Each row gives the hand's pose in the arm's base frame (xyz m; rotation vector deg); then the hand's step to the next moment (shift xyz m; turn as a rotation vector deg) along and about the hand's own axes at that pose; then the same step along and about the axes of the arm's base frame.
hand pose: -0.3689 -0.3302 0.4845 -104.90 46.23 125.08
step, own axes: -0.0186 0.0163 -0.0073 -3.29 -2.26 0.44
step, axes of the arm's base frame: 0.0028 -0.0136 0.0217 1.42 2.78 2.53
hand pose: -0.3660 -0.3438 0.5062 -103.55 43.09 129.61
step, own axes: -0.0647 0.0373 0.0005 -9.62 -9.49 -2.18
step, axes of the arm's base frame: 0.0011 -0.0197 0.0720 8.37 8.99 6.05
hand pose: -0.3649 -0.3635 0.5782 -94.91 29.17 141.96
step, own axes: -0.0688 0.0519 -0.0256 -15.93 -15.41 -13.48
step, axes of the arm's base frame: 0.0350 -0.0513 0.0650 22.40 11.25 6.67
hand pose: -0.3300 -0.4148 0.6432 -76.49 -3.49 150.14
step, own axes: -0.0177 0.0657 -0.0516 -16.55 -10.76 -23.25
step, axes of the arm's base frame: 0.0412 -0.0706 -0.0247 29.88 6.05 0.80
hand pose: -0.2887 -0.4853 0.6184 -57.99 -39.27 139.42
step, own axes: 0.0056 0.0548 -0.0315 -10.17 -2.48 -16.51
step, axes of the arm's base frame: 0.0095 -0.0316 -0.0542 19.24 1.06 -3.28
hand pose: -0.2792 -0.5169 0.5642 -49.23 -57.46 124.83
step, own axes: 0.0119 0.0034 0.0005 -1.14 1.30 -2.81
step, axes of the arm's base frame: -0.0086 0.0065 -0.0061 2.50 -0.33 -2.12
